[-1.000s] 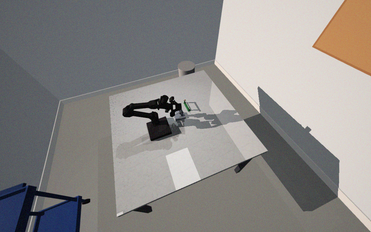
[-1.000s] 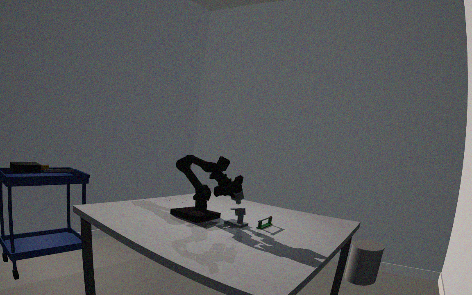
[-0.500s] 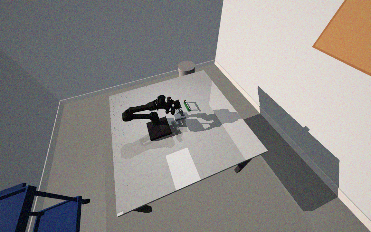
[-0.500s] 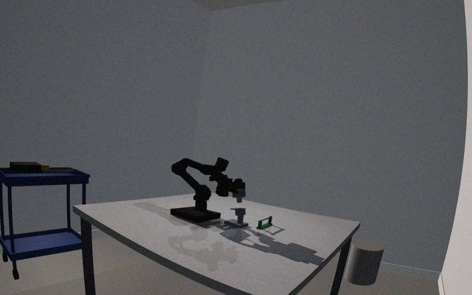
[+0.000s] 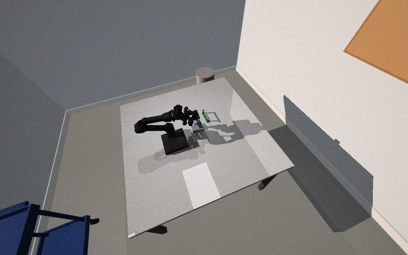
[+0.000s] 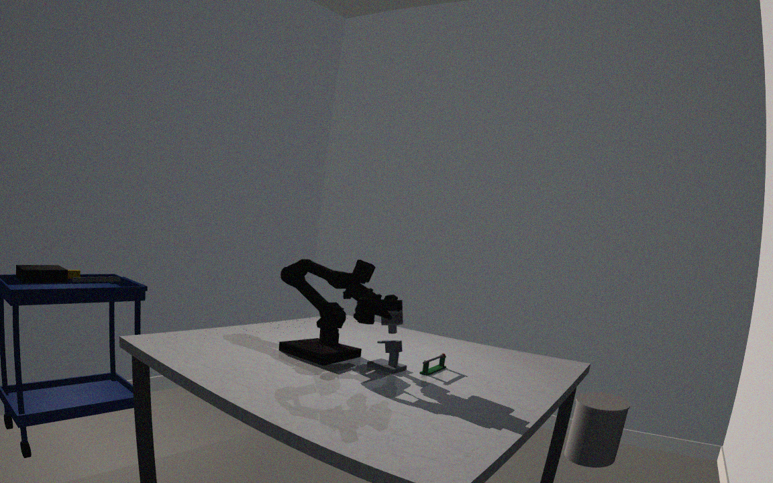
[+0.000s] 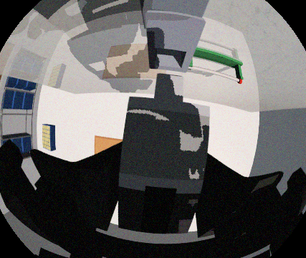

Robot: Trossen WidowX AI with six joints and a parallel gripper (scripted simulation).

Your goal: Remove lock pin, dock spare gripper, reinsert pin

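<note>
Now: gripper tip 16 cm above the green rack, 11 cm short of it and 10 cm to the right of it. Also, from my gripper tip: mount 13 cm below; then spare gripper 1 cm behind.
</note>
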